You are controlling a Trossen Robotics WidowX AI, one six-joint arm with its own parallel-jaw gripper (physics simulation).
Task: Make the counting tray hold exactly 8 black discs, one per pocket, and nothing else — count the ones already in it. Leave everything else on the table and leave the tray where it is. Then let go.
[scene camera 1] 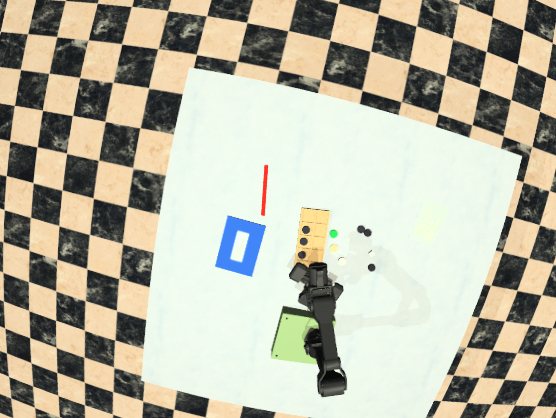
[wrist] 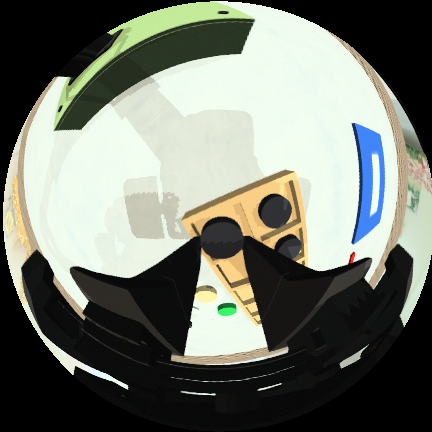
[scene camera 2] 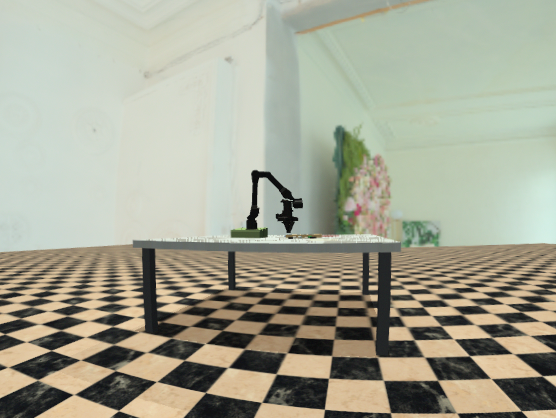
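Observation:
The tan counting tray [scene camera 1: 322,216] [wrist: 240,193] has two columns of pockets. In scene camera 1, black discs [scene camera 1: 306,229] [scene camera 1: 303,241] [scene camera 1: 302,255] sit in its left column; the arm hides its near end. The wrist view shows a black disc [wrist: 275,210] in a near-end corner pocket and another [wrist: 288,246] behind it. My gripper [scene camera 1: 318,270] [scene camera 2: 289,231] [wrist: 221,241] is shut on a black disc [wrist: 220,232], held low over the other near-end pocket. Loose black discs [scene camera 1: 361,229] [scene camera 1: 368,232] [scene camera 1: 371,267] lie right of the tray.
A green disc [scene camera 1: 333,233] [wrist: 227,310], a yellow disc [scene camera 1: 333,248] [wrist: 206,293] and a white disc [scene camera 1: 342,261] lie close beside the tray. A blue frame [scene camera 1: 226,245] [wrist: 366,190] and red bar [scene camera 1: 265,190] [wrist: 352,258] lie left. A green block [scene camera 1: 292,335] [scene camera 2: 249,233] is under the arm's base.

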